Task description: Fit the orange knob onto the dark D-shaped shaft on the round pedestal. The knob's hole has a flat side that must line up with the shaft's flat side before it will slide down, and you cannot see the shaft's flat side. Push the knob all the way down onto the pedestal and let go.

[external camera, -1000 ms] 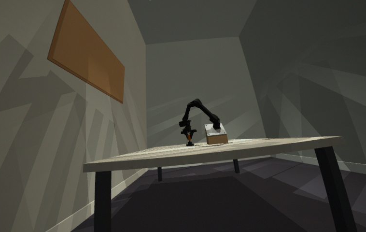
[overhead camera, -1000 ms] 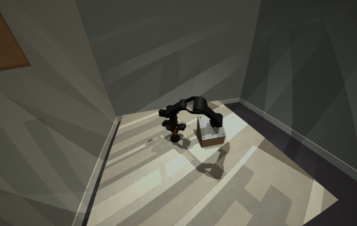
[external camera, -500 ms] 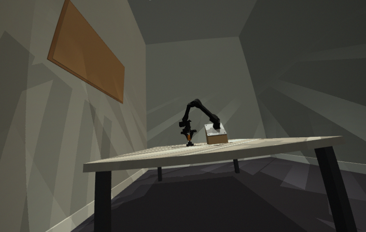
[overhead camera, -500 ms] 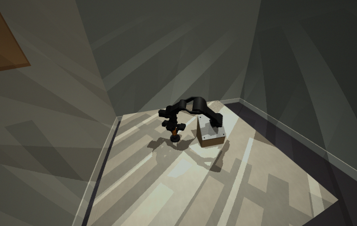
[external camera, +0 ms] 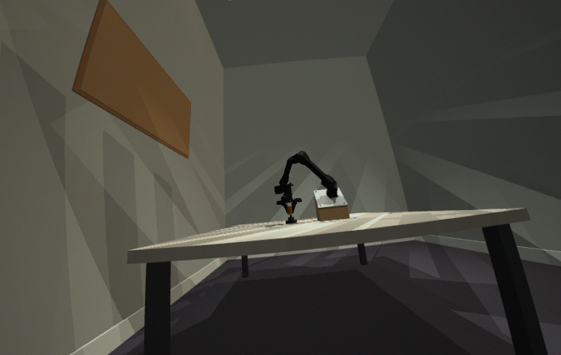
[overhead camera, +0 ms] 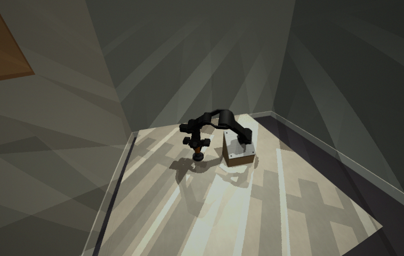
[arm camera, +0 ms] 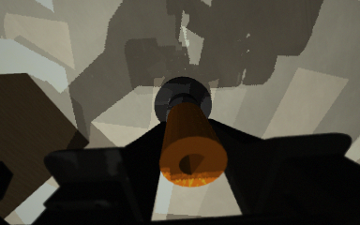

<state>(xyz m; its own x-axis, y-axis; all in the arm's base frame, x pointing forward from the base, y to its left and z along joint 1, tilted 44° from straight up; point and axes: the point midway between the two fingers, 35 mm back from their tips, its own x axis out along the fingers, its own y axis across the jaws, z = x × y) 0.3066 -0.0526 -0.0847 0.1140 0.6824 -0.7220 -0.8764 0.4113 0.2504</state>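
Right now the orange knob is 20 mm above my gripper tip. Round my gripper tip: dark round pedestal (40 mm below).
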